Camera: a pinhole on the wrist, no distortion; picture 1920 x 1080 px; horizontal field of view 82.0 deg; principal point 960.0 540.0 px. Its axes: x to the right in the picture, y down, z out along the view. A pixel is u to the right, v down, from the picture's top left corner.
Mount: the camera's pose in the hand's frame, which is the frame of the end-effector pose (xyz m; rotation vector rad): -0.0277 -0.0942 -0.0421 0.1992 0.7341 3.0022
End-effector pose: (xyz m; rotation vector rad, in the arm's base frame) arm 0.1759 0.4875 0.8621 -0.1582 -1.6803 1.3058
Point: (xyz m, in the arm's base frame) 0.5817 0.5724 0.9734
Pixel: behind the camera
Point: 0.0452 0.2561 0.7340
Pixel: 1544.5 528.5
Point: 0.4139 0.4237 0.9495
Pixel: behind the camera
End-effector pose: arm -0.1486 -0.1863 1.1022 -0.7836 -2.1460 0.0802
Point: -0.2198 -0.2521 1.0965
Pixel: 829.0 987.5
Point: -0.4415 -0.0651 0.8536
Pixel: 961.6 775.3
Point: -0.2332 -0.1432 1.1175
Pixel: 311.6 337.1
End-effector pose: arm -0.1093 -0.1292 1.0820 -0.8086 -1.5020 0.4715
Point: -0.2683 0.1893 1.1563
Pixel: 173.6 275.3
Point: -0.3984 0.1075 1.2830
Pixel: 130.9 876.0
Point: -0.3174 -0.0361 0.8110
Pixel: 1410.3 146.1
